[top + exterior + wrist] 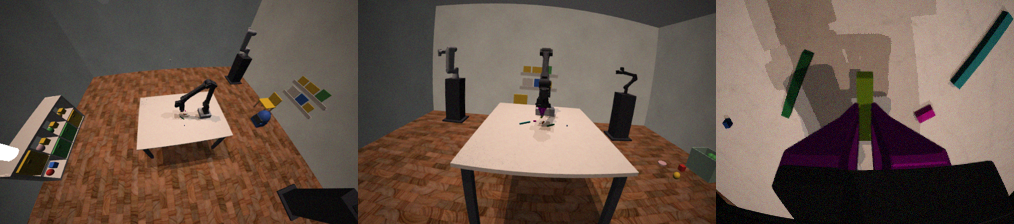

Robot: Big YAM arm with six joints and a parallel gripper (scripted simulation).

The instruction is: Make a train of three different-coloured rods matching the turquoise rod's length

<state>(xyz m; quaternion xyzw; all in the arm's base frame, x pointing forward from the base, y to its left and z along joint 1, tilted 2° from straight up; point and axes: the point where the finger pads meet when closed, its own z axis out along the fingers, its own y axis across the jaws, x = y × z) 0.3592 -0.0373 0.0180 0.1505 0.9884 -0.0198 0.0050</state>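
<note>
Right now my hand is 70 mm above the orange rod, 40 mm past it and 10 mm to the right of it. The rest, counted from my hand: magenta rod: 70 mm below, 70 mm behind, 50 mm to the right; lime rod: 10 mm below; green rod: 70 mm to the left, 70 mm below, 10 mm ahead.
</note>
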